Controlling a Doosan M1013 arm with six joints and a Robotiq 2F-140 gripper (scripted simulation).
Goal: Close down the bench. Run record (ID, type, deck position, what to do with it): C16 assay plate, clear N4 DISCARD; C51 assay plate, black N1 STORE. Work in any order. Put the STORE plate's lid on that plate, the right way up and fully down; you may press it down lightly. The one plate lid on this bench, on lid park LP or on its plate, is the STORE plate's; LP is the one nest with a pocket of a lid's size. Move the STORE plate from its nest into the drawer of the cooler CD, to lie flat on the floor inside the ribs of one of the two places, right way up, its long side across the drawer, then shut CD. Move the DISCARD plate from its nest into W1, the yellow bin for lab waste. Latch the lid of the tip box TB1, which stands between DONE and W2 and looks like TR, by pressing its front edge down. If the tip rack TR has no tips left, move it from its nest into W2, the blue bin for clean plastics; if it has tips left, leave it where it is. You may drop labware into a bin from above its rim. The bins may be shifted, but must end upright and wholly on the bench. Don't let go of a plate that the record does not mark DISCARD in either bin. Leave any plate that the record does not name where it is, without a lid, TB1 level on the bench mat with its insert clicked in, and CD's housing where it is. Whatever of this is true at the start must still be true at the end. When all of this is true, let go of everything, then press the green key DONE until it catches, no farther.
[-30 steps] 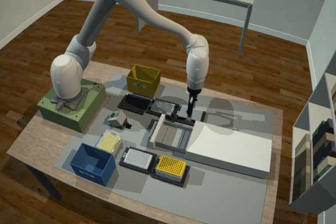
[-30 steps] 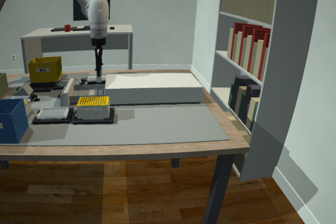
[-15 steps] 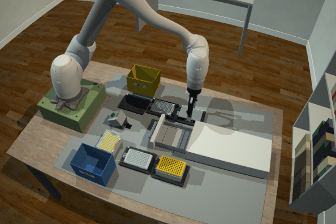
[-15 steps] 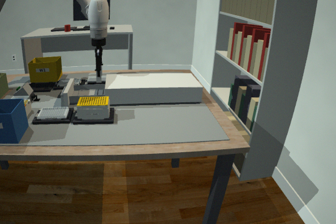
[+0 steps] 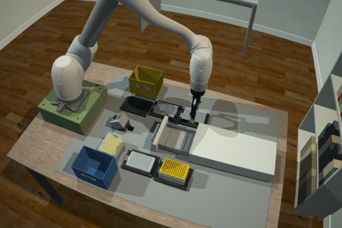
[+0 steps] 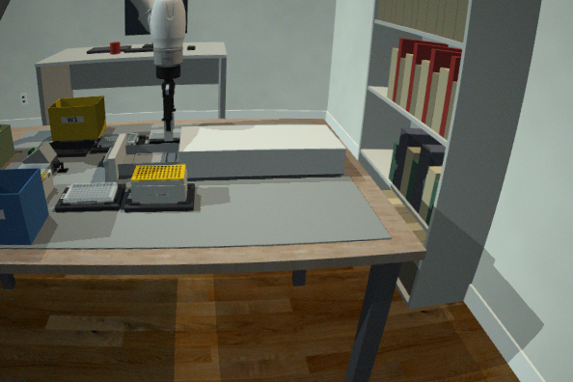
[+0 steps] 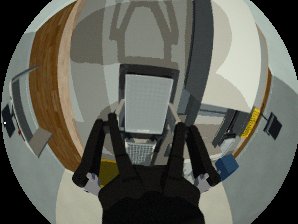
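Now: the black plate 40 mm below my hand. From my hand the other things lie so: cooler CD: 180 mm to the right, 120 mm ahead, 20 mm below; cooler drawer: 180 mm to the right, 30 mm below, 10 mm behind; grey plate lid: 20 mm below.
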